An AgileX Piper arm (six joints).
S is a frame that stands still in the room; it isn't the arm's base.
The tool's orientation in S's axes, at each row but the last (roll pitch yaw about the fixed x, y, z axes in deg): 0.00, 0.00, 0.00; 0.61, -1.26, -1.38; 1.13, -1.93, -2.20; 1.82, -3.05, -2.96; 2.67, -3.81, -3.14; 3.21, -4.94, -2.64; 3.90, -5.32, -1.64; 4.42, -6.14, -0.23; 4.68, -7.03, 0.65; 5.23, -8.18, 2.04
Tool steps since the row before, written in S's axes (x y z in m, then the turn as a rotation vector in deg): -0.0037, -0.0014, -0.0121, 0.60, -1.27, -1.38; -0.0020, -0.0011, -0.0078, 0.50, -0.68, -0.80; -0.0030, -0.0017, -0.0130, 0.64, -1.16, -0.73; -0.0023, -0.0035, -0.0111, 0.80, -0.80, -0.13; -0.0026, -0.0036, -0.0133, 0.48, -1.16, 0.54; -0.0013, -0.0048, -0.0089, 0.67, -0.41, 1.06; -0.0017, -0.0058, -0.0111, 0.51, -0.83, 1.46; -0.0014, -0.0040, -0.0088, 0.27, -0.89, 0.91; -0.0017, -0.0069, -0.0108, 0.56, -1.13, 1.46; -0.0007, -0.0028, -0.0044, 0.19, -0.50, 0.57
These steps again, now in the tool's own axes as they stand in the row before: -0.0037, -0.0014, -0.0121, 0.60, -1.27, -1.38; -0.0021, -0.0012, -0.0077, 0.50, -0.68, -0.80; -0.0034, -0.0021, -0.0129, 0.66, -1.15, -0.73; -0.0027, -0.0040, -0.0109, 0.83, -0.76, -0.15; -0.0033, -0.0043, -0.0129, 0.58, -1.11, 0.55; -0.0018, -0.0053, -0.0085, 0.78, -0.32, 1.02; -0.0026, -0.0066, -0.0105, 0.67, -0.72, 1.46; -0.0023, -0.0047, -0.0083, 0.37, -0.82, 0.94; -0.0031, -0.0077, -0.0099, 0.72, -1.02, 1.47; -0.0014, -0.0031, -0.0040, 0.25, -0.46, 0.58
